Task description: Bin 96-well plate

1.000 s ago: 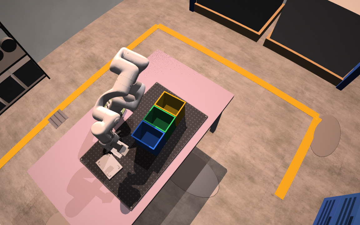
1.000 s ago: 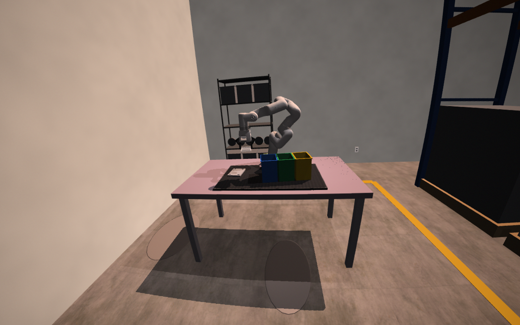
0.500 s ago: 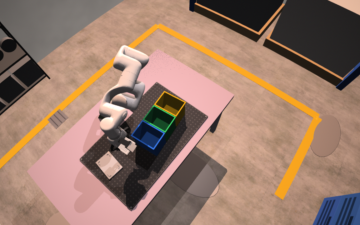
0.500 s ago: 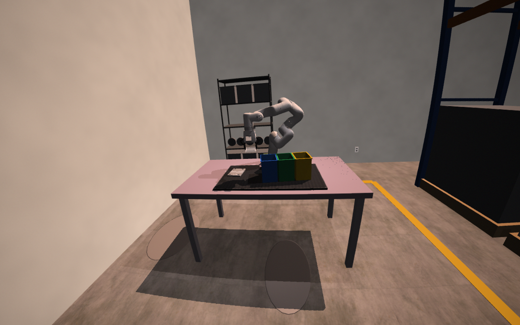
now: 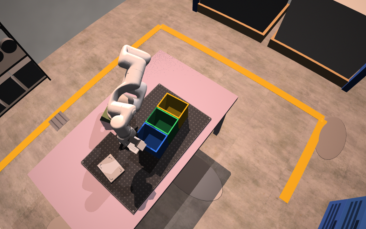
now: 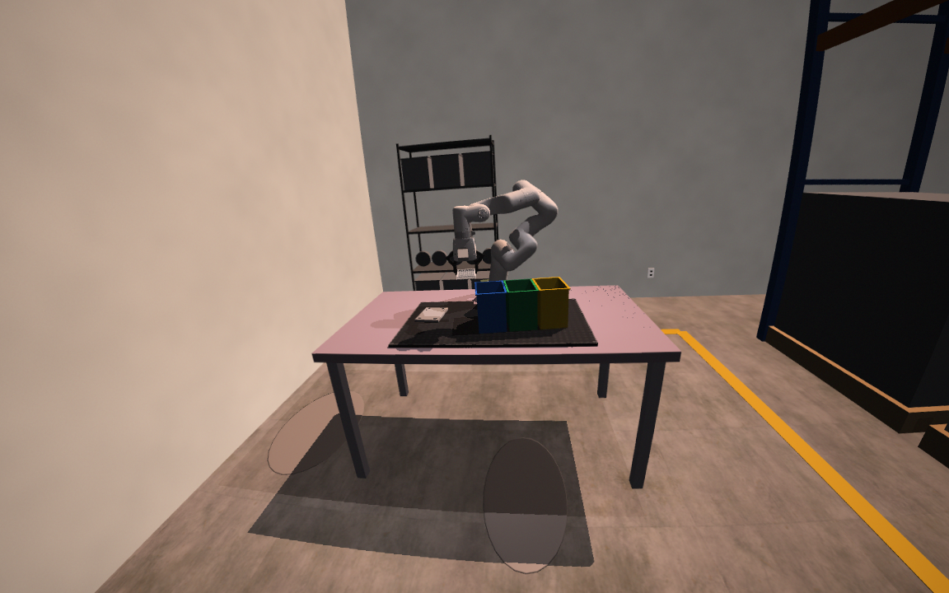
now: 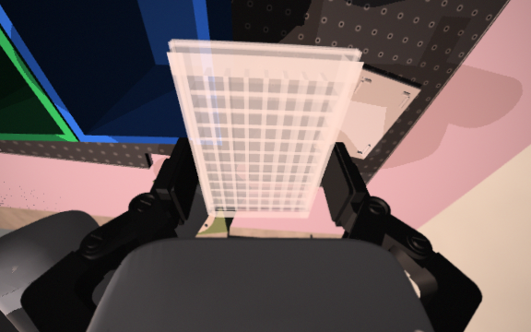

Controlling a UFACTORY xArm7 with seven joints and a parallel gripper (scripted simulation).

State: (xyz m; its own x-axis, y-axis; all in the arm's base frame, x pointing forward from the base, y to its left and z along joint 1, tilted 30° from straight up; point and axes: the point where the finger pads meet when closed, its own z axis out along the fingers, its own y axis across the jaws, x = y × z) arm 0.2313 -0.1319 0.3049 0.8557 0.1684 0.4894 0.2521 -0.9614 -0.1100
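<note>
The blue bin lies 3 cm ahead of my hand, 11 cm to the left of it and 15 cm below it. Also, from my hand: plate nest N1: 5 cm behind, 21 cm to the right, 24 cm below; green bin: 1 cm behind, 24 cm to the left, 15 cm below; 96-well plate: 1 cm below.
</note>
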